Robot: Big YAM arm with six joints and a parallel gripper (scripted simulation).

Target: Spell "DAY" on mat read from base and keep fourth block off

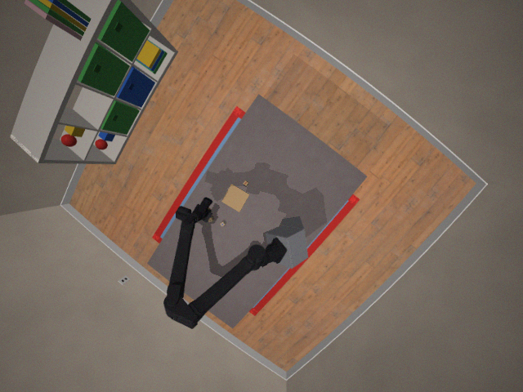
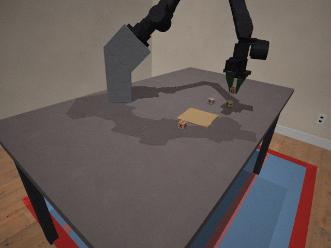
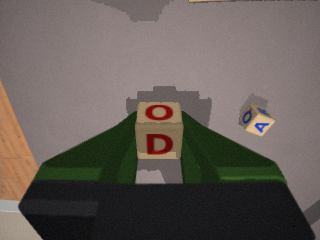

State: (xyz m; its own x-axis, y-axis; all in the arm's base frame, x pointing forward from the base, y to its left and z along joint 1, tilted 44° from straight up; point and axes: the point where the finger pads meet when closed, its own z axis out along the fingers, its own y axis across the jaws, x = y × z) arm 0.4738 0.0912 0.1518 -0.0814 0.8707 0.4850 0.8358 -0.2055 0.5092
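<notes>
The tan mat is 140 mm to the right of my hand, 110 mm below it and 80 mm behind it. Also, from my hand: wooden block (270 mm to the right, 100 mm below, 70 mm behind).
</notes>
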